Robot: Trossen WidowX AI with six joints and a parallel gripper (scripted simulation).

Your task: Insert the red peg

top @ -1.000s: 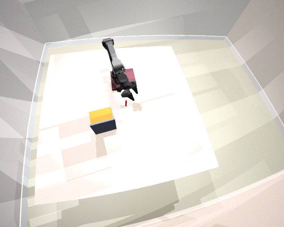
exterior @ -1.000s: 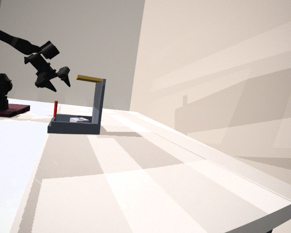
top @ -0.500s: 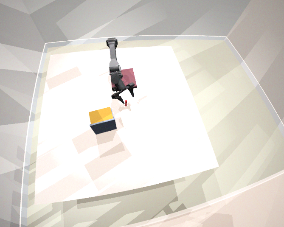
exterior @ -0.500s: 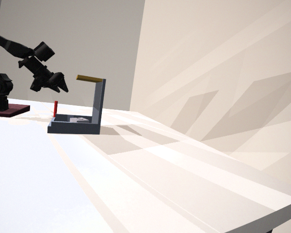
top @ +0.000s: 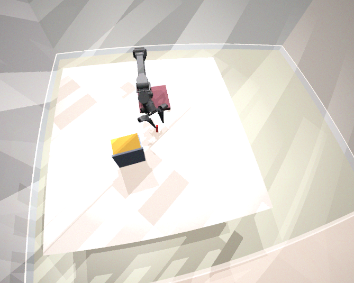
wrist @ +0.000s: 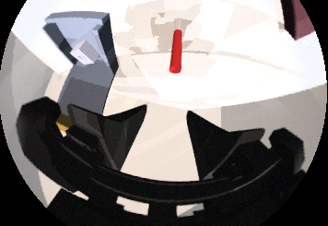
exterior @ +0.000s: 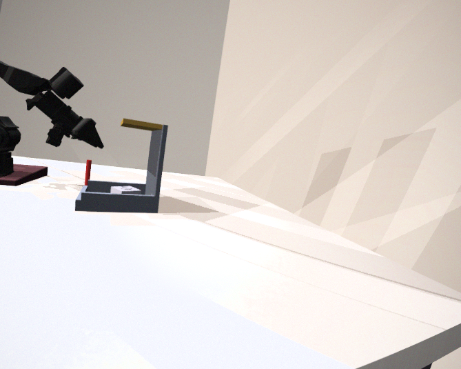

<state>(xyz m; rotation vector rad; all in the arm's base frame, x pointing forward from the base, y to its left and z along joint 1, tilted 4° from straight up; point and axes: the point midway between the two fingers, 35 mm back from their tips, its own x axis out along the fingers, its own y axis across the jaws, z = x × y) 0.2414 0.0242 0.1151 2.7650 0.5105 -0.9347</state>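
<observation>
Now: the red peg 8 cm below my gripper tip, 3 cm behind it and 1 cm to the right of it. Also, from my gripper tip: yellow roof: 20 cm to the right, 10 cm ahead, 7 cm above; then box wall: 20 cm to the right, 15 cm ahead, 2 cm below.
</observation>
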